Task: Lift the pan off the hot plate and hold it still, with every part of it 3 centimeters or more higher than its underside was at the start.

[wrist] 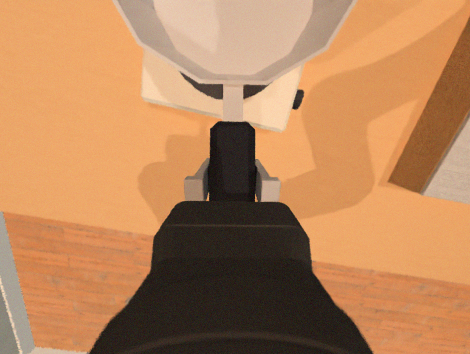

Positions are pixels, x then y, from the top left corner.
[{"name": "gripper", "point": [232, 169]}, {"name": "cream hot plate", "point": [162, 84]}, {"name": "light grey pan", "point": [234, 50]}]
